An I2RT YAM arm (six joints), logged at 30 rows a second.
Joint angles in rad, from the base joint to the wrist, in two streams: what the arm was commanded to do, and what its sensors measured. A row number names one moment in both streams.
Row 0, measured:
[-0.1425, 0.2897, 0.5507, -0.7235, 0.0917, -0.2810]
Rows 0 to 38, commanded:
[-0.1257, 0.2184, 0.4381, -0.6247, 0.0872, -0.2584]
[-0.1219, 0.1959, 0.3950, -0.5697, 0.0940, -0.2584]
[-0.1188, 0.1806, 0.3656, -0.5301, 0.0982, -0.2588]
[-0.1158, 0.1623, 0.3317, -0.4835, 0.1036, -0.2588]
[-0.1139, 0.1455, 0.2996, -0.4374, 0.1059, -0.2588]
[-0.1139, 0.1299, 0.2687, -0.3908, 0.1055, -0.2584]
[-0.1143, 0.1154, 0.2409, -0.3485, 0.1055, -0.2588]
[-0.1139, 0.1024, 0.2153, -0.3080, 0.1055, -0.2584]
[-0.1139, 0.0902, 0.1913, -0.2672, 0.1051, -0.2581]
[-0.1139, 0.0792, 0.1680, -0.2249, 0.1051, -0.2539]
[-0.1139, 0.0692, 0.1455, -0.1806, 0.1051, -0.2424]
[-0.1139, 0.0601, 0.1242, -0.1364, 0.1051, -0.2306]
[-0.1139, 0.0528, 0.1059, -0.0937, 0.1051, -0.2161]
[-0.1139, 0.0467, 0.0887, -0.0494, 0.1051, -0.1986]
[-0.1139, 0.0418, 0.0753, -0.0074, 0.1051, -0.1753]
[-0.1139, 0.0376, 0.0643, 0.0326, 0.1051, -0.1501]
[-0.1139, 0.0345, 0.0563, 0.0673, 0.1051, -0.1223]
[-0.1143, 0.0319, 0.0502, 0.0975, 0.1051, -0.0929]
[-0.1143, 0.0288, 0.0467, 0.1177, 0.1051, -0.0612]
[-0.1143, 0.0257, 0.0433, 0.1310, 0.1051, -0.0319]
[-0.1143, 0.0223, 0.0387, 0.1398, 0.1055, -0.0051]
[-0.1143, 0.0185, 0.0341, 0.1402, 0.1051, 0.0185]
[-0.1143, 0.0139, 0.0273, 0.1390, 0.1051, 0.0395]
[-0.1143, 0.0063, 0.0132, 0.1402, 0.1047, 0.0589]
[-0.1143, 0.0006, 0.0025, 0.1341, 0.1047, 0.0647]
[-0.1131, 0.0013, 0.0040, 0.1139, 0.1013, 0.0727]
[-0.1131, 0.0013, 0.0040, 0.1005, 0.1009, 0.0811]
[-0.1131, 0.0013, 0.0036, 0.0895, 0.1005, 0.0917]
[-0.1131, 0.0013, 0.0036, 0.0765, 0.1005, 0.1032]
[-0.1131, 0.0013, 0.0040, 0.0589, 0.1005, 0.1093]
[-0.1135, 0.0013, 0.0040, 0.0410, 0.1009, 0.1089]
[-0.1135, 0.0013, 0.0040, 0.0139, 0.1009, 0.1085]
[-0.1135, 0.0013, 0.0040, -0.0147, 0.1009, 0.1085]
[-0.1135, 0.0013, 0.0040, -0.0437, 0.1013, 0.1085]
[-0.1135, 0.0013, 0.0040, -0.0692, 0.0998, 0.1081]
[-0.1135, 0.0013, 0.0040, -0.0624, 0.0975, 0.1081]
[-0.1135, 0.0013, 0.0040, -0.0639, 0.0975, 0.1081]
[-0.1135, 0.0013, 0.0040, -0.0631, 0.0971, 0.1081]
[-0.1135, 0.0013, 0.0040, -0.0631, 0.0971, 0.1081]
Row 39, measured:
[-0.1184, 0.0101, 0.0124, -0.0181, 0.0887, 0.0868]
